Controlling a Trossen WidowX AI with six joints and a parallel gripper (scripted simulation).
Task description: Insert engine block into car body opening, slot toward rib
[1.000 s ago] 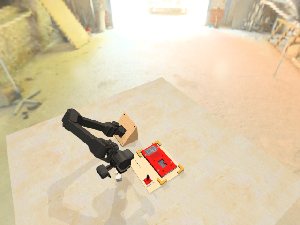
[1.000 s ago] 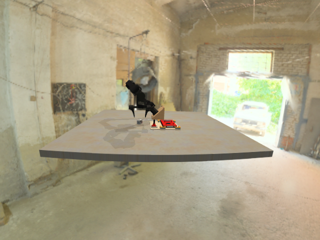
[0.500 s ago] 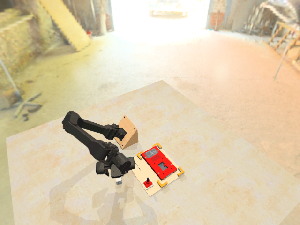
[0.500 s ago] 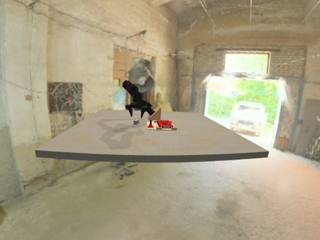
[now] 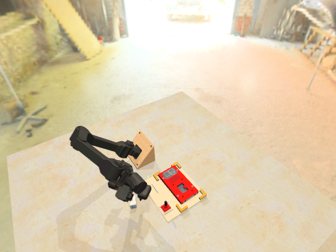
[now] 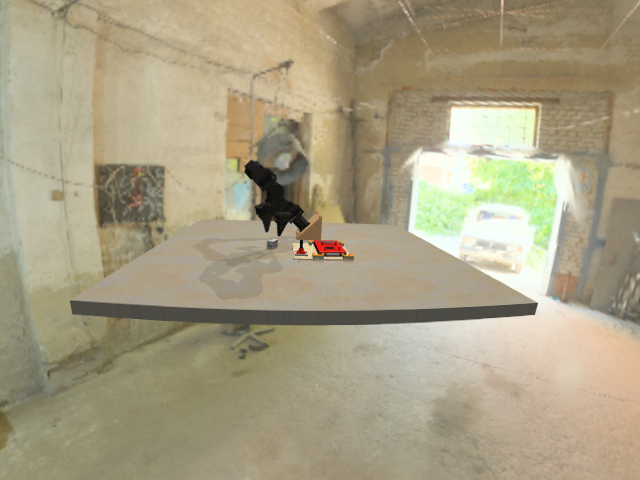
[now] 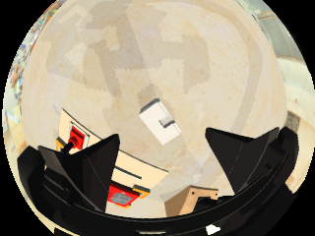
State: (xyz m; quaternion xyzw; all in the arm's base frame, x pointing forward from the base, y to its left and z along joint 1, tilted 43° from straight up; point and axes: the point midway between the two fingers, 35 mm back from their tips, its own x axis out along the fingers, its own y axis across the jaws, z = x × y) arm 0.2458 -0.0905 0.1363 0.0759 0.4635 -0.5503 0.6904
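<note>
My gripper tip is now 40 mm above the engine block.
</note>
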